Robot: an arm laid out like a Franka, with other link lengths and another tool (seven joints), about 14 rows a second.
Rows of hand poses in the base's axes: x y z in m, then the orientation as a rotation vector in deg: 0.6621 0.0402 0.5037 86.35 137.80 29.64; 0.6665 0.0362 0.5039 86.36 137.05 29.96; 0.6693 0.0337 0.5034 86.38 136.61 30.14; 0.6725 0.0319 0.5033 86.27 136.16 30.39; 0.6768 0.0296 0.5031 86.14 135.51 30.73; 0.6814 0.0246 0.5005 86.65 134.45 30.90; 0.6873 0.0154 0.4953 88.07 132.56 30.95; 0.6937 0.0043 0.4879 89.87 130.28 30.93; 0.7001 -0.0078 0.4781 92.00 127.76 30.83; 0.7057 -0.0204 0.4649 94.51 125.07 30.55; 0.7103 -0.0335 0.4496 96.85 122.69 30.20; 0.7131 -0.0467 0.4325 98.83 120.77 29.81; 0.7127 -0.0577 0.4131 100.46 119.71 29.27; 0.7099 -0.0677 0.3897 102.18 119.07 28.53; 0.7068 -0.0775 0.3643 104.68 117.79 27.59
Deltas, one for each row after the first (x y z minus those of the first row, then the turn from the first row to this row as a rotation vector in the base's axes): 0.0044 -0.0040 0.0002 0.01 -0.61 -0.34; 0.0072 -0.0065 -0.0003 0.01 -0.95 -0.54; 0.0104 -0.0083 -0.0004 0.02 -1.39 -0.68; 0.0147 -0.0106 -0.0006 0.03 -2.00 -0.90; 0.0193 -0.0156 -0.0032 0.03 -2.53 -1.66; 0.0252 -0.0248 -0.0084 0.05 -3.13 -3.29; 0.0316 -0.0359 -0.0158 0.08 -3.77 -5.32; 0.0380 -0.0480 -0.0256 0.14 -4.33 -7.64; 0.0436 -0.0606 -0.0388 0.21 -4.70 -10.27; 0.0482 -0.0737 -0.0541 0.29 -4.88 -12.66; 0.0510 -0.0869 -0.0712 0.33 -4.91 -14.65; 0.0506 -0.0979 -0.0906 0.35 -4.52 -16.03; 0.0478 -0.1079 -0.1140 0.37 -3.73 -17.23; 0.0447 -0.1177 -0.1394 0.44 -2.80 -19.15
